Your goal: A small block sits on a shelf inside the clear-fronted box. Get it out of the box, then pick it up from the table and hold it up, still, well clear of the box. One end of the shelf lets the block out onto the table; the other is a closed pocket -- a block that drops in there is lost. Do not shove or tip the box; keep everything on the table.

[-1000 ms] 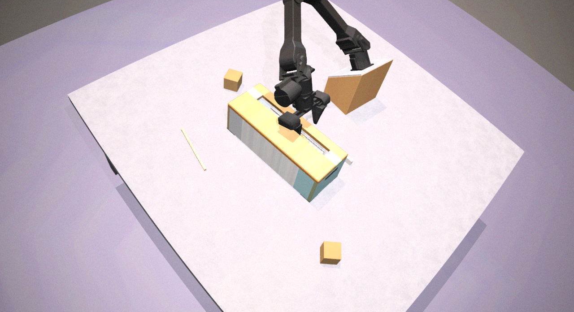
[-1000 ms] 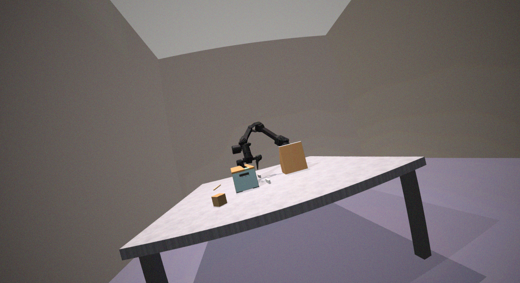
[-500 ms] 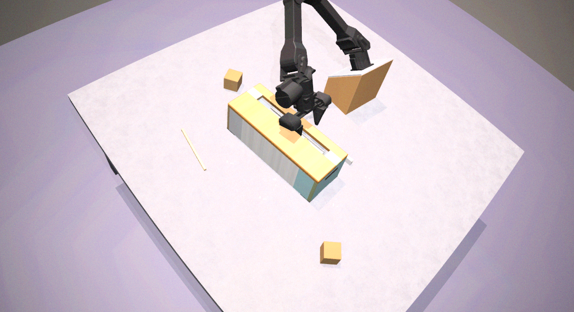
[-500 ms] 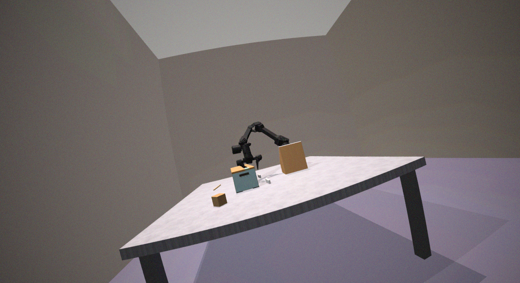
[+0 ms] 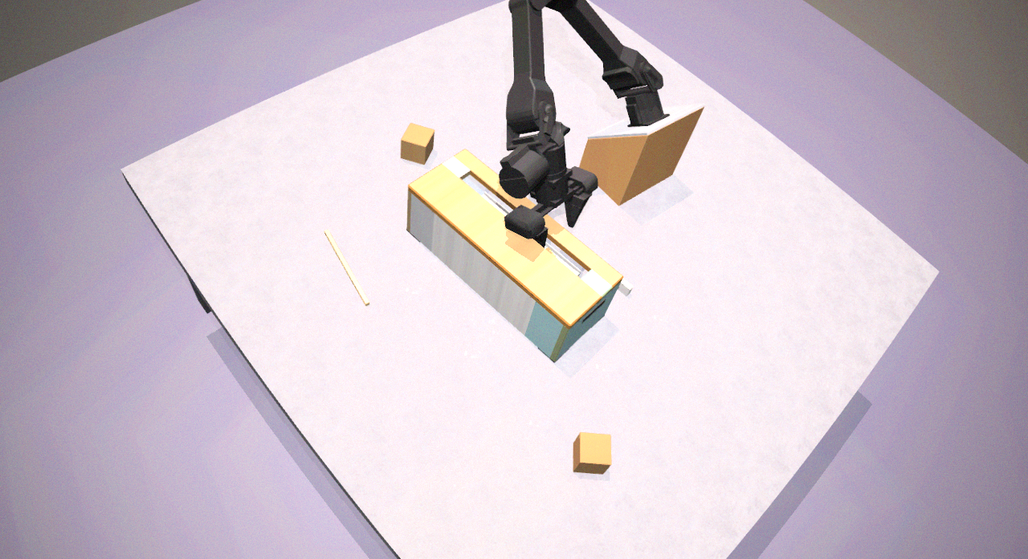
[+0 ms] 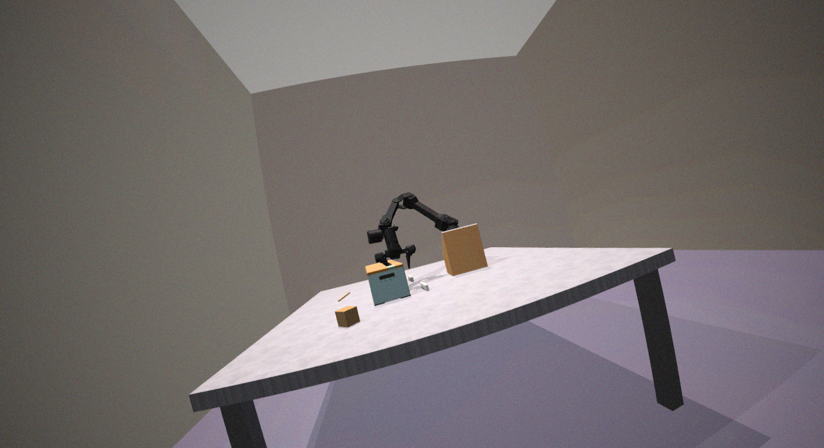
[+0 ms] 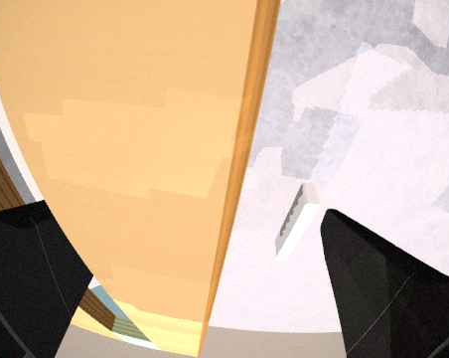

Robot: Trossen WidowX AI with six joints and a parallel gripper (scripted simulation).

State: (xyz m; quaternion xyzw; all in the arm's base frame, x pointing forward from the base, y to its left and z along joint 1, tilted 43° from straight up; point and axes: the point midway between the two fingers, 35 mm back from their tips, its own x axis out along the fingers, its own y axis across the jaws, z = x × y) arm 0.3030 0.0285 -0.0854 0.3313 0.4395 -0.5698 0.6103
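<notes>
Right now my gripper tip is 5 cm short of the orange block and 3 cm to the right of it. Round my gripper tip: thin stick: 32 cm ahead, 19 cm to the right, 8 cm below; long box: 4 cm to the right, 4 cm ahead, 2 cm below.
</notes>
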